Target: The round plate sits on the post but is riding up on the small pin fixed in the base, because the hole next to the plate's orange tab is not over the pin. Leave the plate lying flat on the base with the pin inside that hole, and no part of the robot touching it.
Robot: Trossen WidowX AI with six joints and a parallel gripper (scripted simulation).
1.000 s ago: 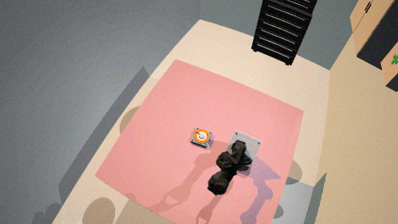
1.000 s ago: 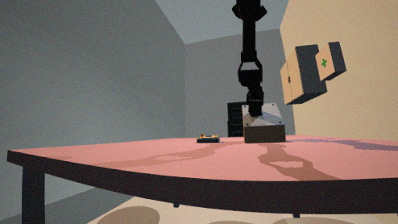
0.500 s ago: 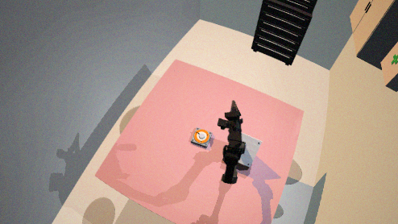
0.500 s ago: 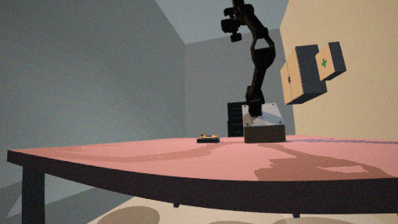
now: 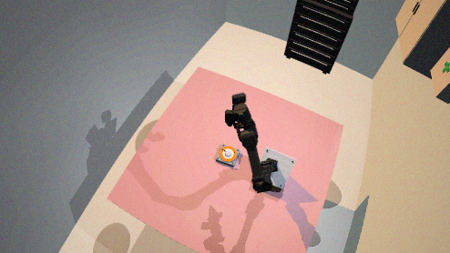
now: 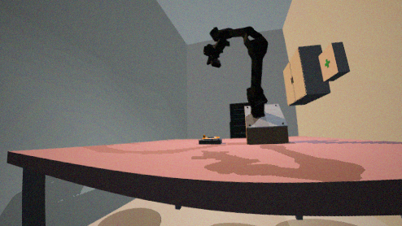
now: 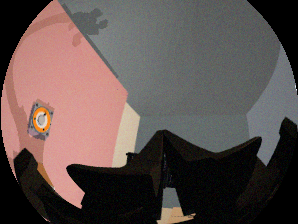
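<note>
Now: gripper tip 49 cm above the round plate, 2 cm to the right of it and 1 cm short of it. Round my gripper tip: square grey base (50 cm below, 3 cm to the left, 1 cm behind).
</note>
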